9 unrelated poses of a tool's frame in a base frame.
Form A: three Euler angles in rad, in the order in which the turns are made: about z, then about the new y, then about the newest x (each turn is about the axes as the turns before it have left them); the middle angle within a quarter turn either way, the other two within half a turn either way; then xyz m.
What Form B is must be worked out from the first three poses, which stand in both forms.
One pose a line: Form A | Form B
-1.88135 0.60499 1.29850 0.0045 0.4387 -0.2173 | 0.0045 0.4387 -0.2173 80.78 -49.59 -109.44
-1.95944 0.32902 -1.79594 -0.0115 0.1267 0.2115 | -0.0115 0.1267 0.2115 -48.92 98.86 -62.24
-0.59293 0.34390 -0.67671 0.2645 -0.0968 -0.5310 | 0.2645 -0.0968 -0.5310 -31.44 29.58 -25.70
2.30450 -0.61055 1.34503 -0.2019 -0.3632 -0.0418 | -0.2019 -0.3632 -0.0418 75.87 74.37 126.00
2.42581 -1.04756 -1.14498 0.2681 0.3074 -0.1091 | 0.2681 0.3074 -0.1091 31.67 -80.98 81.01
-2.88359 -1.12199 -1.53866 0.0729 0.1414 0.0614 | 0.0729 0.1414 0.0614 69.56 -81.82 99.54
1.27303 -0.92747 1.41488 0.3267 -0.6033 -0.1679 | 0.3267 -0.6033 -0.1679 98.24 10.58 93.59
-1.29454 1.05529 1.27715 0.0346 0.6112 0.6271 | 0.0346 0.6112 0.6271 96.12 1.76 -96.58
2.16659 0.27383 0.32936 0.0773 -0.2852 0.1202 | 0.0773 -0.2852 0.1202 -6.00 28.90 119.36
